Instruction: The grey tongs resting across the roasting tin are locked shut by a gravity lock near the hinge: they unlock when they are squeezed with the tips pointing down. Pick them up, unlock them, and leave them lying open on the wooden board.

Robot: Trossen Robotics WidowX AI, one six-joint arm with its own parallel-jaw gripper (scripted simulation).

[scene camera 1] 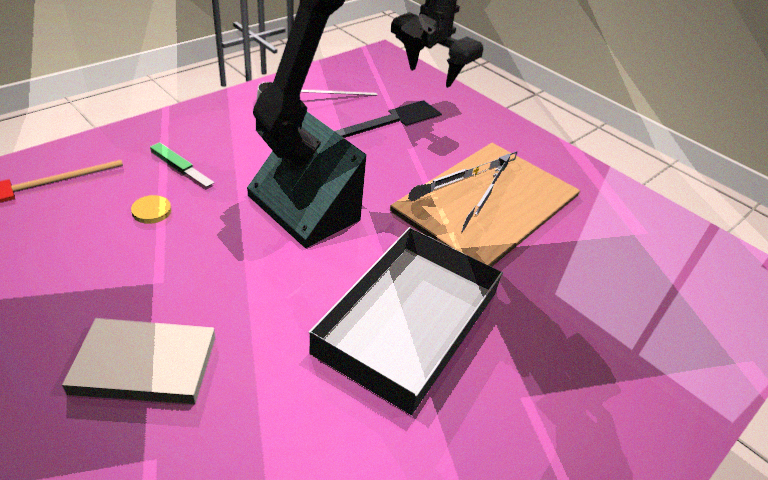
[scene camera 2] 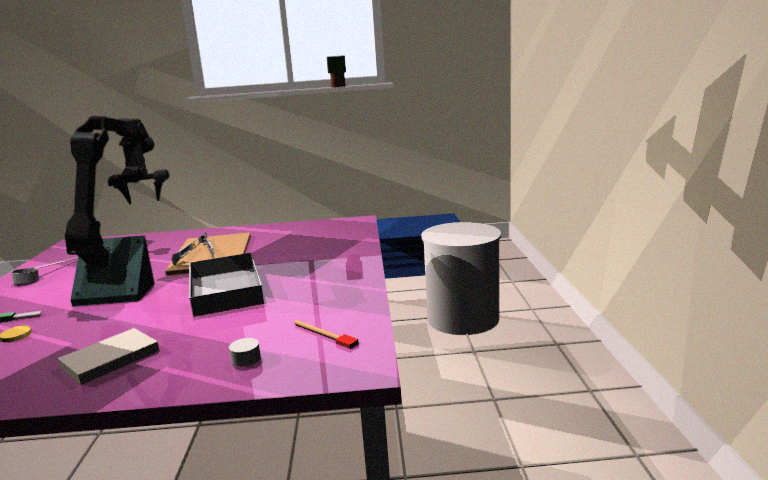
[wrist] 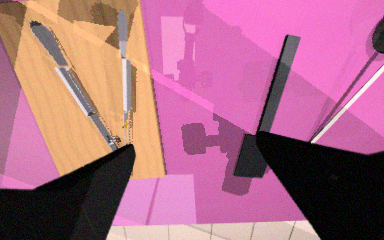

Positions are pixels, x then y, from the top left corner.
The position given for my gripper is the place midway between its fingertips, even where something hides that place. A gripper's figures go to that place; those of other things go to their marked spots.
Scene:
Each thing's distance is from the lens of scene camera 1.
my gripper (scene camera 1: 430,78): 1.26 m
black spatula (scene camera 1: 412,113): 1.54 m
cream slab (scene camera 1: 120,359): 0.97 m
The marked spots on the cream slab and the black spatula are 0.92 m apart.

